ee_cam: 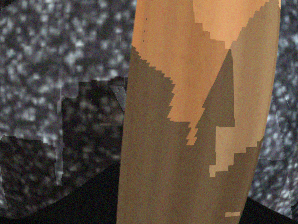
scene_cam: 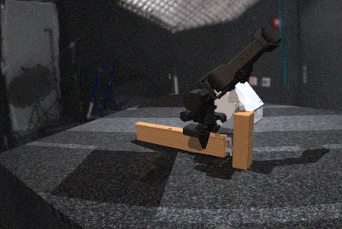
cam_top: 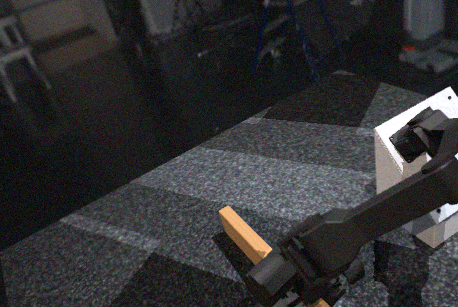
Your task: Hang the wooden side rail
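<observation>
Right now the wooden headboard post is 13 cm to the left of my gripper tip and 4 cm above it.
</observation>
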